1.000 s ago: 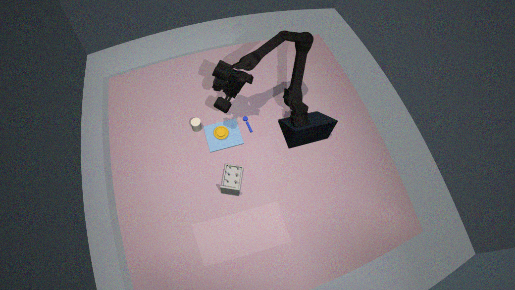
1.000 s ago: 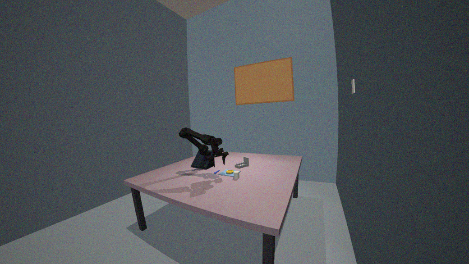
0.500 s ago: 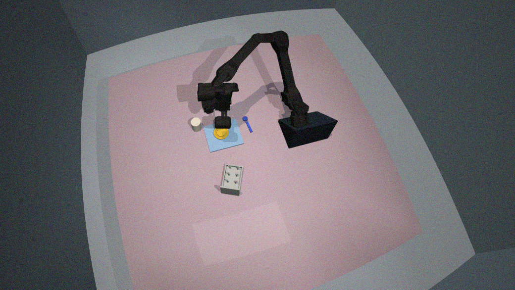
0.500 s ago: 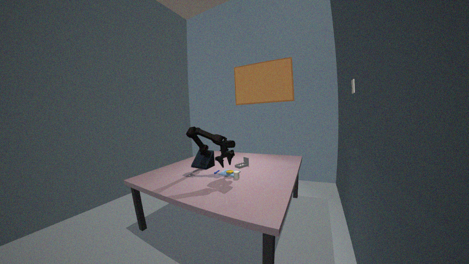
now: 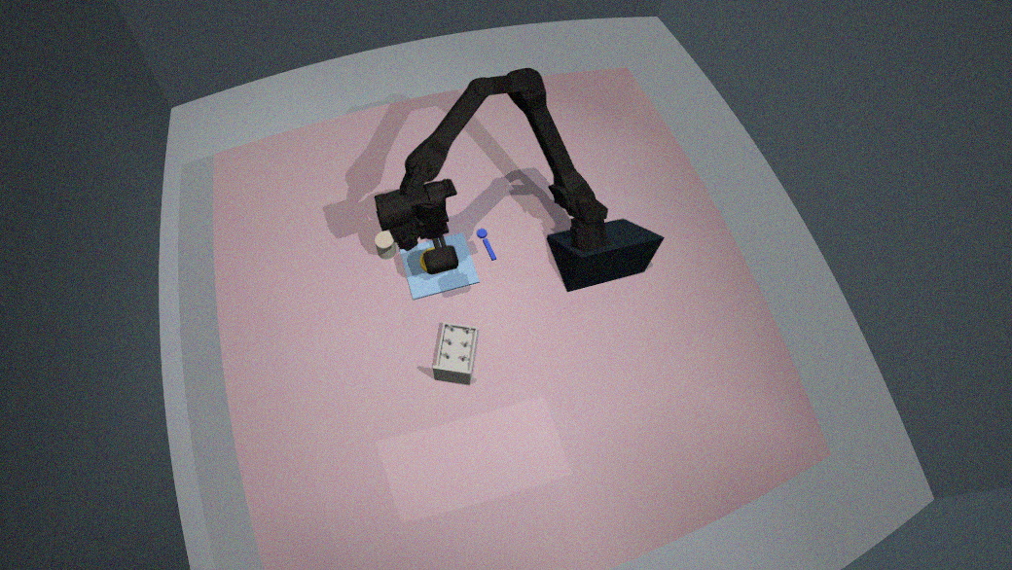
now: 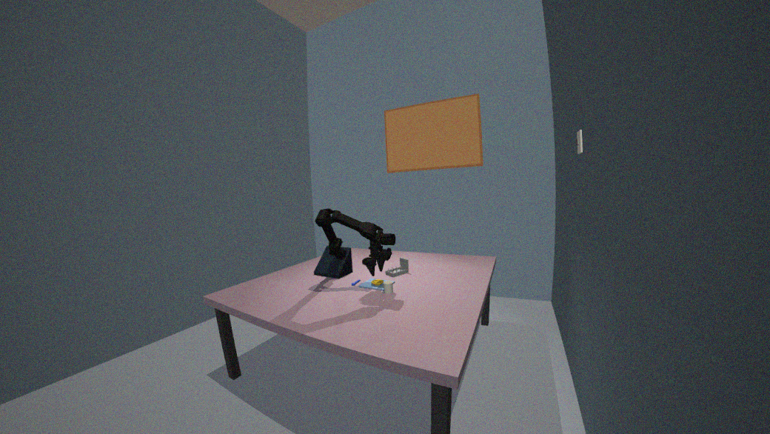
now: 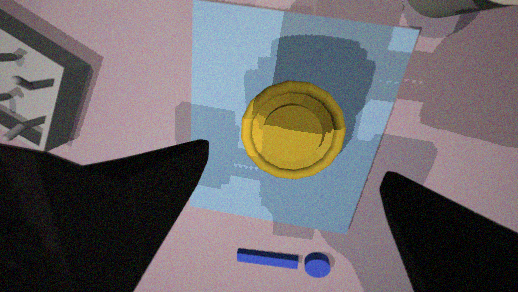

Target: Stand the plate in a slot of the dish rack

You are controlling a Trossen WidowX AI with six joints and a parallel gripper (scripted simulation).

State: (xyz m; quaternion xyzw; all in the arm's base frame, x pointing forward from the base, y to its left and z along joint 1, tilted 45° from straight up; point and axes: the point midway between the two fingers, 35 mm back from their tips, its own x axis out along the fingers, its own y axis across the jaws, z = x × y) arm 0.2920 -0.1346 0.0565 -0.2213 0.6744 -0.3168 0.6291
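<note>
My gripper tip is 50 mm above the yellow plate. From my gripper tip the other things lie so: cup 90 mm ahead, 70 mm to the right, 40 mm below; then light blue sheet 60 mm below, 10 mm to the left, 10 mm behind; then blue spoon 130 mm behind, 60 mm below, 10 mm to the right.
</note>
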